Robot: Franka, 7 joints.
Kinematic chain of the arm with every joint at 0, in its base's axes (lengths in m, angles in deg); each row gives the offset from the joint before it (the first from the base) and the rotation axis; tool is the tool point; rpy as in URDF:
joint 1: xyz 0 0 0.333 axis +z
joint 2: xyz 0 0 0 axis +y
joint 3: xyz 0 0 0.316 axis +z
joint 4: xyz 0.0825 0 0 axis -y
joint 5: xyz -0.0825 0 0.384 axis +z
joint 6: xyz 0 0 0 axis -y
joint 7: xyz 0.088 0 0 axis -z
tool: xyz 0 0 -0.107 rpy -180 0 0
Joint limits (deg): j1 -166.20..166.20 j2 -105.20..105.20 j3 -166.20..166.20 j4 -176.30..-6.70 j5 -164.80..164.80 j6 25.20..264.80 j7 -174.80..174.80
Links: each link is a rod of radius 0.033 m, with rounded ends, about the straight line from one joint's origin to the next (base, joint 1, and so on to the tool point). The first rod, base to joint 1, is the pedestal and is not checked.
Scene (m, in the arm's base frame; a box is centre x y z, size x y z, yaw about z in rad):
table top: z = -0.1
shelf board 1: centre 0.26 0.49 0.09 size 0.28 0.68 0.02 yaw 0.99
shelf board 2: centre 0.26 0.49 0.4 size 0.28 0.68 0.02 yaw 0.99
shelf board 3: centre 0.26 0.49 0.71 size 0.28 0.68 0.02 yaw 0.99
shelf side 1: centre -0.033 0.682 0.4 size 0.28 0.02 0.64 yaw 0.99
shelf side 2: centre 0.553 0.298 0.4 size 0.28 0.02 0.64 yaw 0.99
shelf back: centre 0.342 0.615 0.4 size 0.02 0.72 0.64 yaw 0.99
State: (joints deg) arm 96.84 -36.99 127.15 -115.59 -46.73 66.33 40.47
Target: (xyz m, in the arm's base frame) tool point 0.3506 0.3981 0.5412
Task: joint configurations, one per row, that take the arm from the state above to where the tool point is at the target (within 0.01 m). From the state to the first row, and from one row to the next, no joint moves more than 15 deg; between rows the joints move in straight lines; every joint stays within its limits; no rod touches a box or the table.
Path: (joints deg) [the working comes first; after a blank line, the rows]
Joints at the target: 15.49 3.41 46.65 -103.61 -61.49 70.65 40.47
Straight joint move there: touches shelf side 1.

1: 85.24 -36.53 114.32 -118.83 -47.02 62.96 40.47
2: 73.65 -36.08 101.48 -122.06 -47.32 59.58 40.47
3: 62.05 -35.62 88.65 -125.30 -47.61 56.21 40.47
4: 50.46 -35.17 75.82 -128.53 -47.91 52.84 40.47
5: 38.86 -34.71 62.98 -131.77 -48.20 49.47 40.47
6: 27.26 -34.26 50.15 -135.01 -48.50 46.09 40.47
7: 15.67 -33.80 37.31 -138.24 -48.79 42.72 40.47
8: 15.61 -21.40 40.42 -126.70 -53.02 52.03 40.47
9: 15.55 -8.99 43.53 -115.15 -57.26 61.34 40.47
10: 15.49 3.41 46.65 -103.61 -61.49 70.65 40.47

